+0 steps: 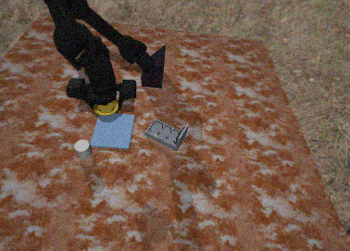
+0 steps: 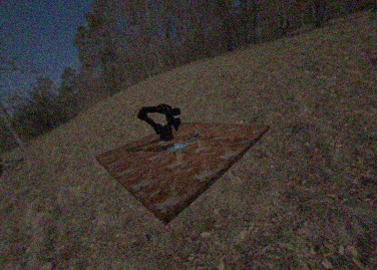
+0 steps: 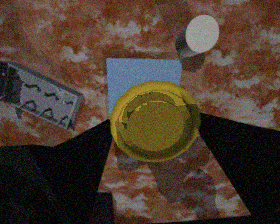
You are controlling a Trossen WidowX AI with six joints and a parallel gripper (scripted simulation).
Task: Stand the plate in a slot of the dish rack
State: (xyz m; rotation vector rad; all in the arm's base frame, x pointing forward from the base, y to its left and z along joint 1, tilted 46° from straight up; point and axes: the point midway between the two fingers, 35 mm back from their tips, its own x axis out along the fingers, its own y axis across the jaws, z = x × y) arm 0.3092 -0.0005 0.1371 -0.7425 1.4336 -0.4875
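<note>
The grey dish rack lies 1 cm behind my gripper tip, 19 cm to the left of it and 10 cm below it. Round my gripper tip: yellow plate (1 cm above); small blue spoon (11 cm behind, 4 cm to the right, 12 cm below); white cylindrical cup (9 cm ahead, 6 cm to the right, 10 cm below).
</note>
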